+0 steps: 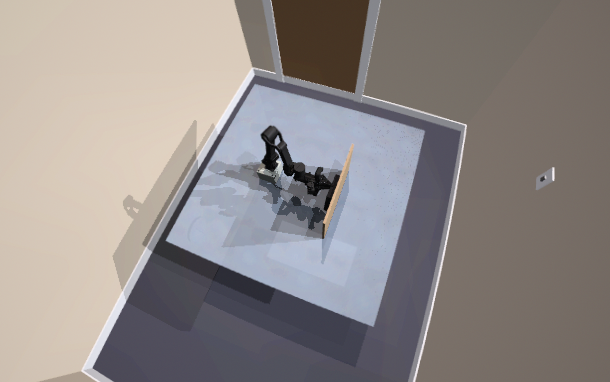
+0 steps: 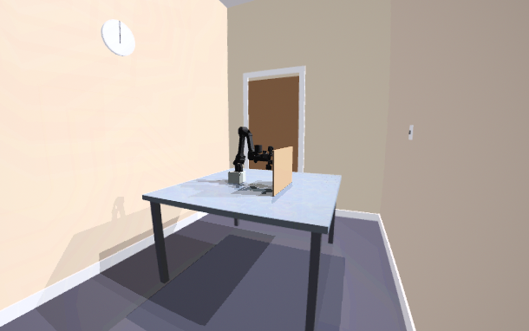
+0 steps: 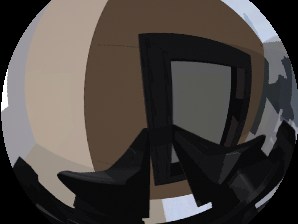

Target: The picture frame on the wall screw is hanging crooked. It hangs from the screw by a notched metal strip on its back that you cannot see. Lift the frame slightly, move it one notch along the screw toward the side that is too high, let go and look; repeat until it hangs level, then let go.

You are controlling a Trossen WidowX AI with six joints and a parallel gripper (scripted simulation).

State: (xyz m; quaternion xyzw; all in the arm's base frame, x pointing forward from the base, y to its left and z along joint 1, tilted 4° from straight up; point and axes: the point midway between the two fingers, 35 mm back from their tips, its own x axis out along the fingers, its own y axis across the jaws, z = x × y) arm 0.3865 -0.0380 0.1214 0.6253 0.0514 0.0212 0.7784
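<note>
My gripper tip is now 1 cm short of the picture frame, 1 cm to the left of it and 5 cm above it. Round my gripper tip: tan wall panel 2 cm ahead, 1 cm to the left, 8 cm below.
</note>
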